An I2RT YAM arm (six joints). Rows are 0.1 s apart.
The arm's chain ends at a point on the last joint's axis. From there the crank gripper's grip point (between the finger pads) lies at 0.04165 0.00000 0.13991 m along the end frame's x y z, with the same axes.
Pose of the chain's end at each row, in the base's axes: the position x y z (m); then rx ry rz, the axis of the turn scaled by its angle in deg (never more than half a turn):
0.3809 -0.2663 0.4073 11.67 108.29 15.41
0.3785 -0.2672 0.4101 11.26 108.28 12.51
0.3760 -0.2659 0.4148 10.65 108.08 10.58
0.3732 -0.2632 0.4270 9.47 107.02 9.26
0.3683 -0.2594 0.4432 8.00 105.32 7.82
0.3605 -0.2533 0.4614 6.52 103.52 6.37
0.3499 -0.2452 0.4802 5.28 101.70 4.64
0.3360 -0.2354 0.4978 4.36 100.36 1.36
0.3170 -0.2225 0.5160 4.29 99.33 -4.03
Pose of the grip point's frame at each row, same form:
0.4995 -0.2430 0.3254 11.67 108.29 15.41
0.4976 -0.2495 0.3275 11.26 108.28 12.51
0.4956 -0.2518 0.3323 10.65 108.08 10.58
0.4944 -0.2512 0.3466 9.47 107.02 9.26
0.4920 -0.2495 0.3663 8.00 105.32 7.82
0.4866 -0.2455 0.3883 6.52 103.52 6.37
0.4784 -0.2402 0.4111 5.28 101.70 4.64
0.4661 -0.2364 0.4315 4.36 100.36 1.36
0.4477 -0.2346 0.4521 4.29 99.33 -4.03

